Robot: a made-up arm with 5 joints.
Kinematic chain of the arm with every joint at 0, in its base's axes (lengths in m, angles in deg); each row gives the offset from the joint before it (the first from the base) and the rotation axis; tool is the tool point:
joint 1: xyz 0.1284 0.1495 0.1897 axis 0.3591 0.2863 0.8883
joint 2: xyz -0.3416 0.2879 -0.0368 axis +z
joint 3: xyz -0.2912 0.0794 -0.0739 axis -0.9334 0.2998 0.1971
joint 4: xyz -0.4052 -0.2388 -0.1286 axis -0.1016 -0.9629 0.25
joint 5: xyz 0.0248 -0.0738 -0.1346 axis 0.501 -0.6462 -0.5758
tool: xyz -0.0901 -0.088 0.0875
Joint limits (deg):
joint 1: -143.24..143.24
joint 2: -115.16..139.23
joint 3: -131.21..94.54
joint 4: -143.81..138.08
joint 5: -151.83..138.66
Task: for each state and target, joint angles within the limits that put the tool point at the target. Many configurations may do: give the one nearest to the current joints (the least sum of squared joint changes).
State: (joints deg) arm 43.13 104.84 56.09 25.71 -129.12
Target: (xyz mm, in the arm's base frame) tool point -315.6 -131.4 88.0
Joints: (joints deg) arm 3.36 59.37 31.86 28.73 -139.00
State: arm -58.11 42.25 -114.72 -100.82 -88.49
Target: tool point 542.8 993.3 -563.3
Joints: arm -77.93 20.85 -131.21 -80.86 -94.54
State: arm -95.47 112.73 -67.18 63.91 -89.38
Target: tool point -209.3 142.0 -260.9
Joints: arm -100.44 103.76 -62.39 68.74 -101.80
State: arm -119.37 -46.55 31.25 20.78 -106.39
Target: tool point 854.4 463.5 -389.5
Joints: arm -124.67 -37.57 42.70 23.33 -109.88
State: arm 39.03 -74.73 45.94 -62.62 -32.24
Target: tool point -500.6 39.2 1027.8
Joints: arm 70.86 -90.27 82.51 -63.09 -8.77
